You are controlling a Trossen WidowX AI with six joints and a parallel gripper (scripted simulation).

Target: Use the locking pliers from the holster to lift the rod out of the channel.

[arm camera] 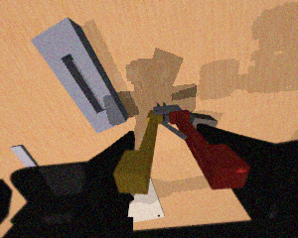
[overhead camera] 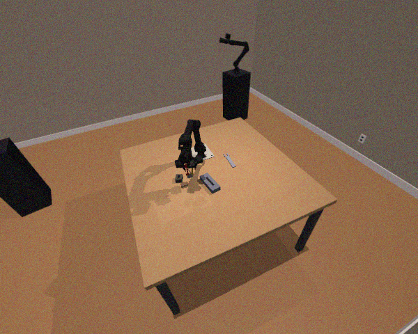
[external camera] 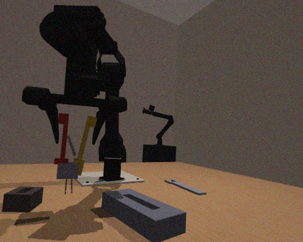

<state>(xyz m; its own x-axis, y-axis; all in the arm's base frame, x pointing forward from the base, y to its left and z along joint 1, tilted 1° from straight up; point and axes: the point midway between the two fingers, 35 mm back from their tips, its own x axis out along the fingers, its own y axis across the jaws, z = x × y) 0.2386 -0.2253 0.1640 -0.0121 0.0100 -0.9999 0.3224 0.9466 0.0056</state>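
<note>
My gripper tip is 120 mm above the grey channel block, 100 mm to the right of it and 80 mm short of it. Round my gripper tip: dark holster 130 mm below, 100 mm behind, 60 mm to the right; then yellow handle 20 mm to the left, 10 mm ahead; then thin rod 130 mm below, 100 mm to the left, 80 mm ahead.
</note>
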